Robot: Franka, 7 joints.
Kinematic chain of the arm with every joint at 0, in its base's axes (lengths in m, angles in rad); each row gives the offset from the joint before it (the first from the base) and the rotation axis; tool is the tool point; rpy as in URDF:
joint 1: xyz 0 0 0.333 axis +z
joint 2: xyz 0 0 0 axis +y
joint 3: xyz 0 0 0.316 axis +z
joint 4: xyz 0.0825 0 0 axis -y
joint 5: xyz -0.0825 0 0.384 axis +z
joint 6: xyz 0 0 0 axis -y
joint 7: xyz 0.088 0 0 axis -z
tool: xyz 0 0 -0.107 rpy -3.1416 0 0
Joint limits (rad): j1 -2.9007..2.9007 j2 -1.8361..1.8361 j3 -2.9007..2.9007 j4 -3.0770..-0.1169 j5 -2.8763..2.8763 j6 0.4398..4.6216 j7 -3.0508..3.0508
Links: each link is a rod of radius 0.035 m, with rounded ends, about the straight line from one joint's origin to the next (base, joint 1, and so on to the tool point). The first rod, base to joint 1, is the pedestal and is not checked.
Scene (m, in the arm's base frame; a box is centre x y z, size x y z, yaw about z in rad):
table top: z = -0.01
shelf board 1: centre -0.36 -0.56 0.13 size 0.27 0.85 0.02 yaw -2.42
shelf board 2: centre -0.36 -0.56 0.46 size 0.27 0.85 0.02 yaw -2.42
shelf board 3: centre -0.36 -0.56 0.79 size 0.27 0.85 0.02 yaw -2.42
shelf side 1: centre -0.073 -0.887 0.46 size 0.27 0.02 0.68 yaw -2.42
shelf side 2: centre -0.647 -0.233 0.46 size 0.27 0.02 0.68 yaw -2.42
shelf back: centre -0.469 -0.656 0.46 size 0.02 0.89 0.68 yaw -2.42
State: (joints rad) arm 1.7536 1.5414 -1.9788 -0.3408 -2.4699 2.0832 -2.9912
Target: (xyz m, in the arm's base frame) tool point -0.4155 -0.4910 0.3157
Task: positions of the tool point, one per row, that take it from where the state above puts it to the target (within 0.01 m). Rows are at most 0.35 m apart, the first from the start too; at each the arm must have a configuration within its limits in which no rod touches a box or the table.
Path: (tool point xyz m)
1: 0.2787 0.7994 0.4540
2: 0.5554 0.6344 0.4588
3: 0.7461 0.3755 0.4562
4: 0.8202 0.0653 0.4469
5: 0.7675 -0.2446 0.4316
6: 0.6004 -0.5032 0.4116
7: 0.3511 -0.6697 0.3885
8: 0.0656 -0.7206 0.3636
9: -0.2053 -0.6544 0.3388
10: -0.4155 -0.4910 0.3157

